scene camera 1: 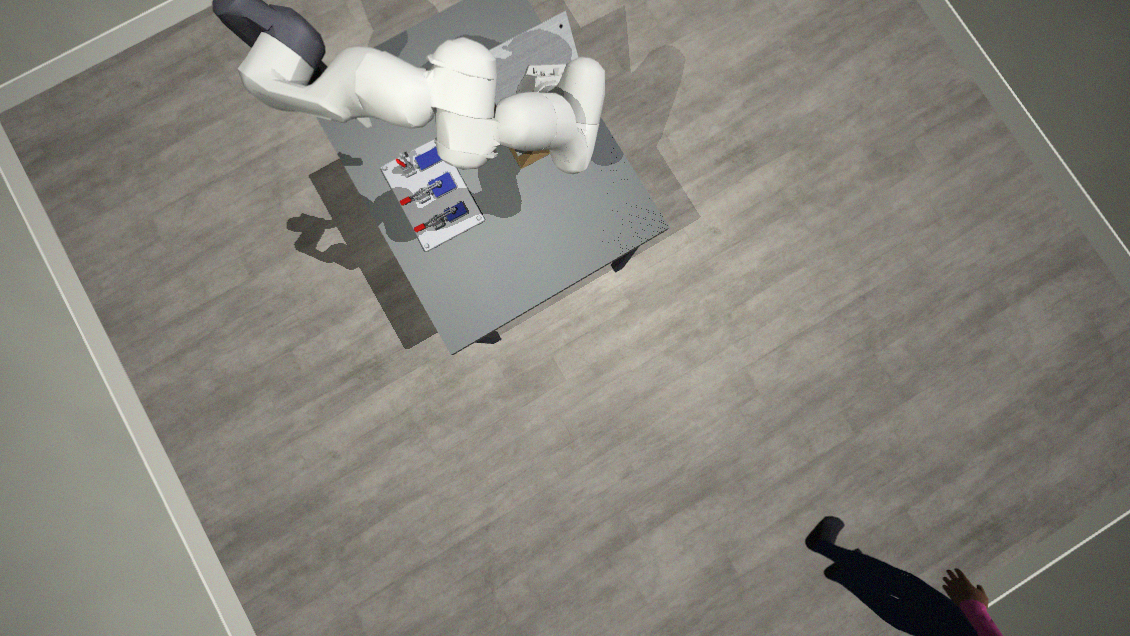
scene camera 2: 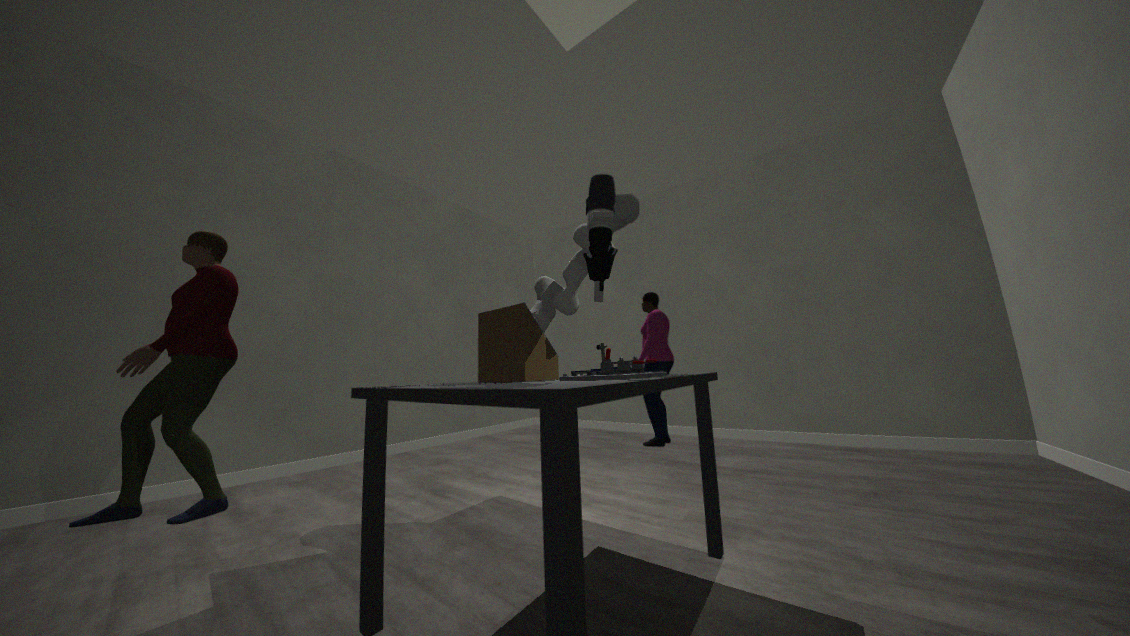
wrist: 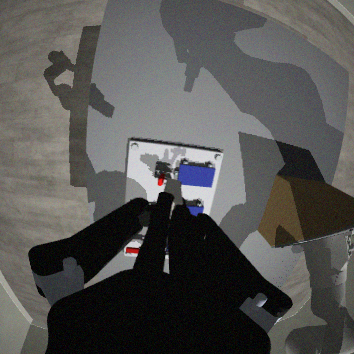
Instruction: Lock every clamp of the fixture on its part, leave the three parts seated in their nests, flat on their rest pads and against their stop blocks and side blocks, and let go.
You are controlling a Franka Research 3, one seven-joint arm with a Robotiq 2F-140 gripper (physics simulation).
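Observation:
The white fixture plate (scene camera 1: pixel 454 236) (wrist: pixel 137 165) lies on the table with three blue parts in a row. The end part (scene camera 1: pixel 427 158) (wrist: pixel 196 175) has its clamp (scene camera 1: pixel 406 164) (wrist: pixel 164 169) swung up off it, its red handle (scene camera 2: pixel 608 353) upright. The middle part (scene camera 1: pixel 443 184) (wrist: pixel 196 210) and the other end part (scene camera 1: pixel 457 210) have clamp arms over them, with red handles (scene camera 1: pixel 405 200) (scene camera 1: pixel 419 228) lying outward. Exact seating is too small to tell. My gripper (scene camera 2: pixel 598 293) (wrist: pixel 170 189) is shut and empty, well above the fixture; the arm hides it in scene camera 1.
A brown wooden box (scene camera 1: pixel 531 158) (scene camera 2: pixel 502 347) (wrist: pixel 300 210) stands on the table (scene camera 1: pixel 537 268) (scene camera 2: pixel 458 395) (wrist: pixel 130 90) beside the fixture, near the arm's base. A person in red (scene camera 2: pixel 204 316) and a person in pink (scene camera 2: pixel 655 335) stand away from the table.

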